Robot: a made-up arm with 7 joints.
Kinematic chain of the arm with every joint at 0, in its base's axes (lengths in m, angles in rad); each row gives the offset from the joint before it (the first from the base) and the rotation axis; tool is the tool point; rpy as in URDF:
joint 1: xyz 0 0 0.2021 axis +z
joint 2: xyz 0 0 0 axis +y
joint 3: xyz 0 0 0.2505 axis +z
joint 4: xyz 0.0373 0 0 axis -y
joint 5: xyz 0.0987 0 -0.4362 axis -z
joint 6: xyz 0 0 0 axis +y
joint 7: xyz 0.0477 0 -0.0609 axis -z
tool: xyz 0 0 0 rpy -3.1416 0 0
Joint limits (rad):
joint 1: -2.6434..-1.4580
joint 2: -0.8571..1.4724
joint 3: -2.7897..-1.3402
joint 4: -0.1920..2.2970
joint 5: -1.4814..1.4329
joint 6: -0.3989..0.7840
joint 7: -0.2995..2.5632
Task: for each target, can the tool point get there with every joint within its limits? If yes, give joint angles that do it. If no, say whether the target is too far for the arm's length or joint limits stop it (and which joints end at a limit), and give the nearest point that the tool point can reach.
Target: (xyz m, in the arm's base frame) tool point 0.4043 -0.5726 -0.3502
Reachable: no: too far | nearest point 0.0356 -0.1644 -0.0105 | short by 0.646 m
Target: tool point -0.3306 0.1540 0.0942
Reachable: yes | joints -1.6370 0.6168 -1.6722 0.3383 0.1985 -0.0894 2.3456
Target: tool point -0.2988 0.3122 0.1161
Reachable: yes | joints -2.5006 -0.2009 -1.4533 0.6258 0.7430 0.3549 2.0992
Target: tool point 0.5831 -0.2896 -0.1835
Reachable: no: joint limits stop it (at a limit: joint 1, joint 3, joint 4, joint 5) | nearest point 0.1725 0.0442 0.0240 | short by 0.568 m
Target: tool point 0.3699 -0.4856 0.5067
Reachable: no: joint limits stop it (at a limit: joint 1, joint 2, joint 3, joint 4, joint 6) | nearest point 0.0221 -0.6142 0.5860 | short by 0.379 m
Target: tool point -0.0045 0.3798 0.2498
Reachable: yes | joints -2.4582 0.9516 -2.1991 0.3872 -0.8498 0.0718 2.0100
